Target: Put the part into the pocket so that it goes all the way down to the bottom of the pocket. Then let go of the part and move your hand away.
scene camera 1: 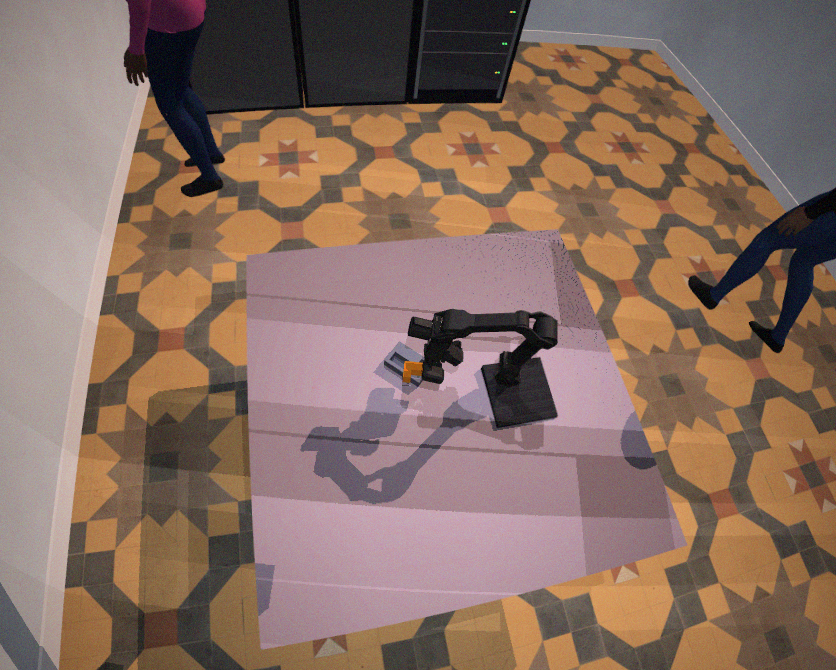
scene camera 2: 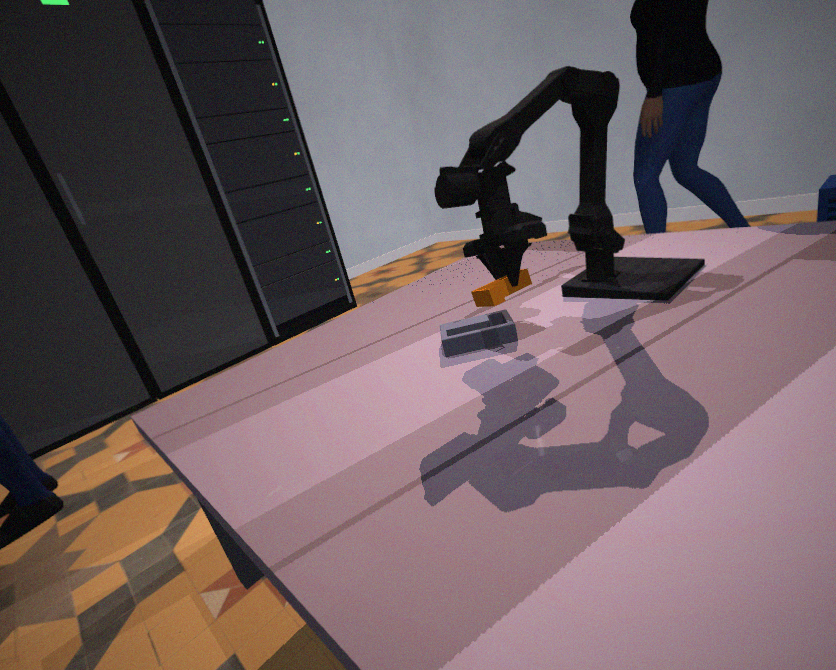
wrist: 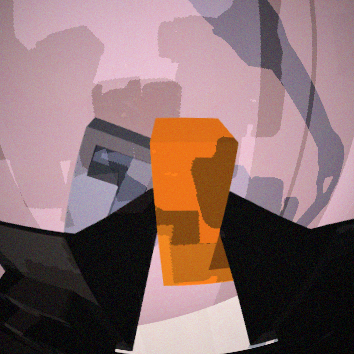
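Seen in the pictures: gripper, fingertip midpoint: point(scene camera 2: 509, 287) point(wrist: 186, 195); arm's base, origin of the base link: point(scene camera 1: 505, 377) point(scene camera 2: 600, 276).
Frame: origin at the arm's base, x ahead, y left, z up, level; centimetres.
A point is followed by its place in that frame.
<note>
The orange part point(scene camera 1: 411, 371) {x 31.5, y -9.4, z 8.6 cm} point(scene camera 2: 491, 291) {x 34.7, y -7.9, z 9.7 cm} point(wrist: 187, 175) {x 24.3, y -7.9, z 9.7 cm} is held between the fingers of my gripper point(scene camera 1: 422, 373) {x 26.8, y -8.5, z 7.6 cm} point(scene camera 2: 514, 282) {x 26.8, y -8.5, z 7.6 cm} point(wrist: 186, 195) {x 26.8, y -8.5, z 7.6 cm}. My gripper is shut on it. In the scene camera 2 view the part hangs in the air, above and behind the grey block with the pocket point(scene camera 1: 390, 362) {x 35.2, y -17.5, z 1.2 cm} point(scene camera 2: 478, 344) {x 33.1, y -13.6, z -1.3 cm} point(wrist: 80, 175) {x 24.6, y -15.9, z 1.2 cm}. In the scene camera 1 view the part overlaps the block's near right side. In the wrist view the block is left of the part and lower down, partly hidden by the part and a finger. The pocket's recess shows dark and partly shaded.
The block lies on a pink table top point(scene camera 1: 418, 558) {x 48.2, y 41.5, z -2.4 cm} point(scene camera 2: 362, 593) {x 82.3, y -0.1, z -2.4 cm}. The arm's black base plate point(scene camera 1: 533, 408) {x -4.5, y 13.0, z -0.8 cm} point(scene camera 2: 669, 275) {x -0.7, y 13.3, z -0.8 cm} stands to the right of the block. Dark cabinets point(scene camera 1: 355, 48) point(scene camera 2: 83, 244) and people stand beyond the table. Arm shadows fall across the table.
</note>
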